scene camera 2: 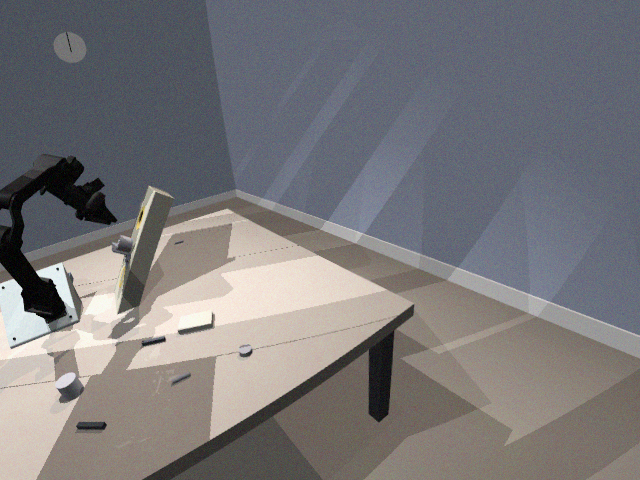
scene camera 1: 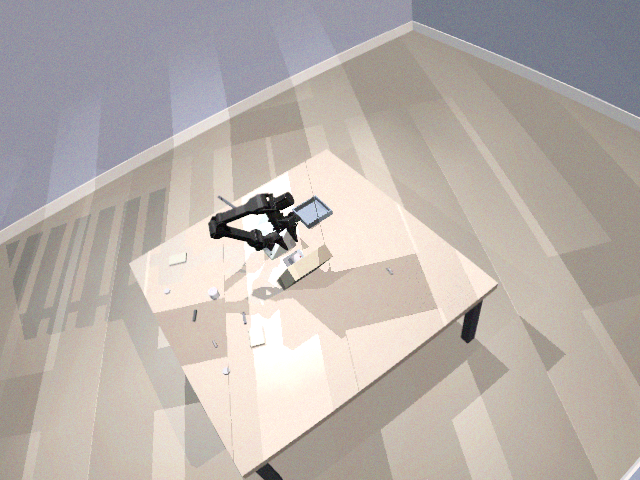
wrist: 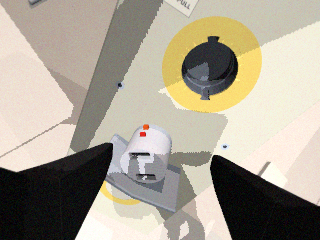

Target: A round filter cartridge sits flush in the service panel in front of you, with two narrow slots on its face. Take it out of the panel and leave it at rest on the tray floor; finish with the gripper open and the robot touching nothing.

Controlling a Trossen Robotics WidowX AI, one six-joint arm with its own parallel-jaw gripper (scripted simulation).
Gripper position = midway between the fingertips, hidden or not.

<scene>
The gripper (scene camera 2: 113,222) is open, holding nothing. Also in view: a tan service panel (scene camera 2: 156,203) and a blue-grey tray (scene camera 1: 312,211).
The gripper is seen too in scene camera 1 (scene camera 1: 292,246) and in the wrist view (wrist: 162,155). The tan service panel is seen too in scene camera 1 (scene camera 1: 311,262) and in the wrist view (wrist: 224,85).
</scene>
